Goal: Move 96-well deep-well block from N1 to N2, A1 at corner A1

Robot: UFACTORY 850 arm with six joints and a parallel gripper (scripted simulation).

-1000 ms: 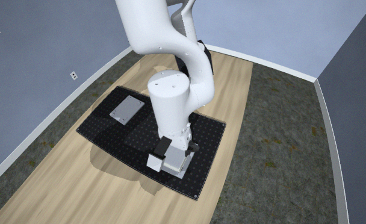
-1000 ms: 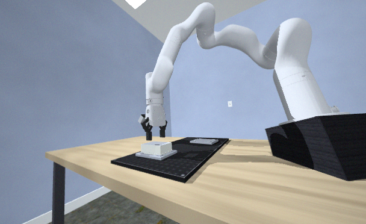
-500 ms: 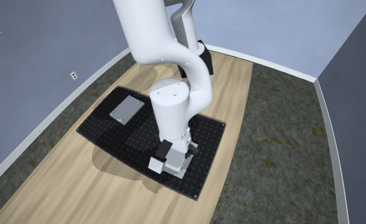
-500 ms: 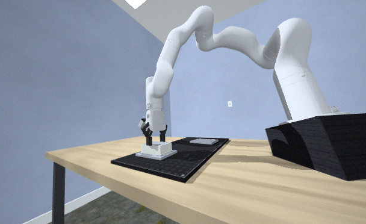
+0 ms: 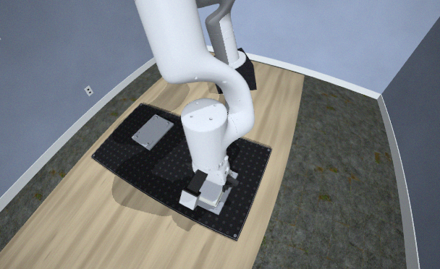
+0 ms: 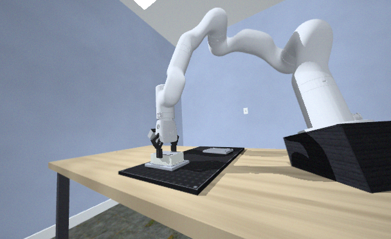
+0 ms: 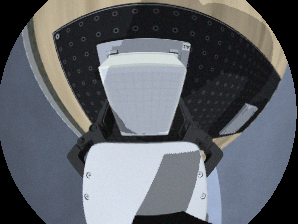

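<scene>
My hand is 20 mm above the white deep-well block. From my hand the other things lie so: plate nest N2: 60 mm behind, 370 mm to the right, 40 mm below; plate nest N1: 40 mm below.
</scene>
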